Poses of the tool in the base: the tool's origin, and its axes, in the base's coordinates. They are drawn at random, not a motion.
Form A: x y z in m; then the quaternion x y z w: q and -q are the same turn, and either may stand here.
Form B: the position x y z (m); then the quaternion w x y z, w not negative. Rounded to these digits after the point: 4 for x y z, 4 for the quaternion.
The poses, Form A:
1: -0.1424, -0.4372, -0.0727, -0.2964, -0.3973, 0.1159, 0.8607
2: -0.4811, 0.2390, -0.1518, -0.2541, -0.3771, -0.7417, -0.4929
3: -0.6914, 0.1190, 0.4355, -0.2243, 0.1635, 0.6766, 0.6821
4: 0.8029, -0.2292, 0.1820, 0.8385, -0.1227, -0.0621, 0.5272
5: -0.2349, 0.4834, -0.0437, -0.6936, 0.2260, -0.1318, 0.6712
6: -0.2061, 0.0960, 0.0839, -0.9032, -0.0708, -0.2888, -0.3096
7: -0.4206, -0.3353, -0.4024, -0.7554, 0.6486, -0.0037, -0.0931
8: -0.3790, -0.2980, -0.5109, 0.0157, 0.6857, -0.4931, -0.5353
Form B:
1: -0.1424, -0.4372, -0.0727, 0.8607, -0.2964, -0.3973, 0.1159
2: -0.4811, 0.2390, -0.1518, 0.4929, 0.2541, 0.3771, 0.7417
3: -0.6914, 0.1190, 0.4355, 0.6821, -0.2243, 0.1635, 0.6766
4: 0.8029, -0.2292, 0.1820, 0.5272, 0.8385, -0.1227, -0.0621
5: -0.2349, 0.4834, -0.0437, 0.6712, -0.6936, 0.2260, -0.1318
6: -0.2061, 0.0960, 0.0839, 0.3096, 0.9032, 0.0708, 0.2888
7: -0.4206, -0.3353, -0.4024, 0.0931, 0.7554, -0.6486, 0.0037
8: -0.3790, -0.2980, -0.5109, 0.5353, -0.0157, -0.6857, 0.4931
